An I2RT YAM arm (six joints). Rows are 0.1 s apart.
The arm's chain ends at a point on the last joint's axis. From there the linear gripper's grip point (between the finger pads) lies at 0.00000 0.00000 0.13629 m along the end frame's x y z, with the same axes.
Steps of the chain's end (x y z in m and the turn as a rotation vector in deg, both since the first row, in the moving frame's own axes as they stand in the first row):
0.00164, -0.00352, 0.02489, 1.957, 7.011, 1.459
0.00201, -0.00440, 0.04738, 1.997, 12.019, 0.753
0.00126, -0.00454, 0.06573, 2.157, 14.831, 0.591
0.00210, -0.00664, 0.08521, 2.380, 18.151, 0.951
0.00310, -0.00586, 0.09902, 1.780, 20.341, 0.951
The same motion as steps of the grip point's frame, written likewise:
0.01833, -0.00795, 0.02379, 1.957, 7.011, 1.459
0.03042, -0.00893, 0.04431, 1.997, 12.019, 0.753
0.03616, -0.00943, 0.06109, 2.157, 14.831, 0.591
0.04459, -0.01185, 0.07831, 2.380, 18.151, 0.951
0.05050, -0.00961, 0.09046, 1.780, 20.341, 0.951

